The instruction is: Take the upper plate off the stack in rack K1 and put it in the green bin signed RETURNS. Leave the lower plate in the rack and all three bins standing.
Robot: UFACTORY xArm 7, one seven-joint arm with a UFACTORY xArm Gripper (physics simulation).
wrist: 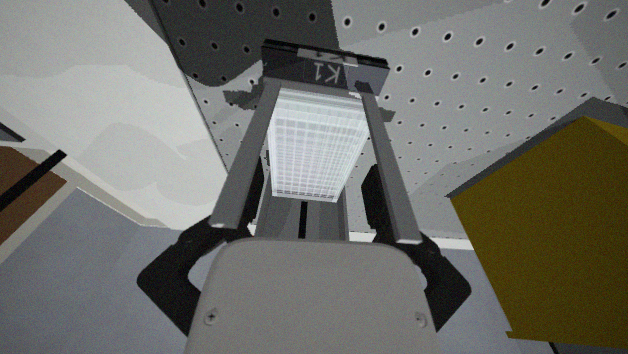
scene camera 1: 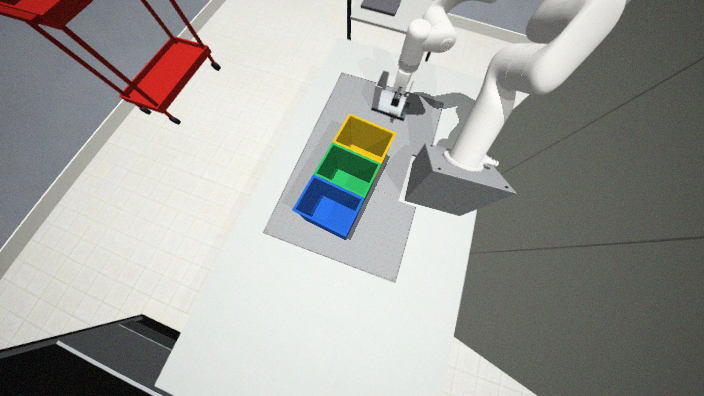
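Seen in the pictures: gripper, fingertip midpoint: point(wrist: 315, 170) point(scene camera 1: 397, 97); arm's base, origin of the base link: point(scene camera 1: 462, 161).
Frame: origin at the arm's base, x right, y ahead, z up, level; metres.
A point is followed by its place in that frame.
Note:
Rack K1 point(scene camera 1: 382, 82) {x 0.361, y 0.342, z -0.117 m} point(wrist: 281, 64) {x 0.341, y 0.205, z -0.182 m} stands at the far end of the grey perforated mat, its label showing in the wrist view. The pale, clear plate stack point(scene camera 1: 386, 102) {x 0.296, y 0.300, z -0.155 m} point(wrist: 315, 145) {x 0.311, y 0.257, z -0.152 m} sits between its grey uprights; I cannot tell the upper plate from the lower. My gripper point(scene camera 1: 396, 99) {x 0.310, y 0.261, z -0.127 m} point(wrist: 315, 170) {x 0.310, y 0.261, z -0.127 m} is open and empty above the rack. In the wrist view its fingers appear on either side of the stack, partly hidden by the front uprights. The green bin point(scene camera 1: 352, 160) {x -0.072, y 0.347, z -0.067 m} stands upright in the middle of the bin row; its RETURNS sign does not show.
The yellow bin point(scene camera 1: 371, 137) {x 0.055, y 0.310, z -0.090 m} point(wrist: 550, 225) {x 0.058, y 0.312, z -0.116 m} stands nearest the rack, on one side of the green bin. The blue bin point(scene camera 1: 332, 210) {x -0.238, y 0.373, z -0.196 m} stands on the other side. All three are upright on the grey mat point(scene camera 1: 385, 250) {x -0.323, y 0.136, z -0.198 m}. A red cart point(scene camera 1: 170, 75) stands beyond the table.

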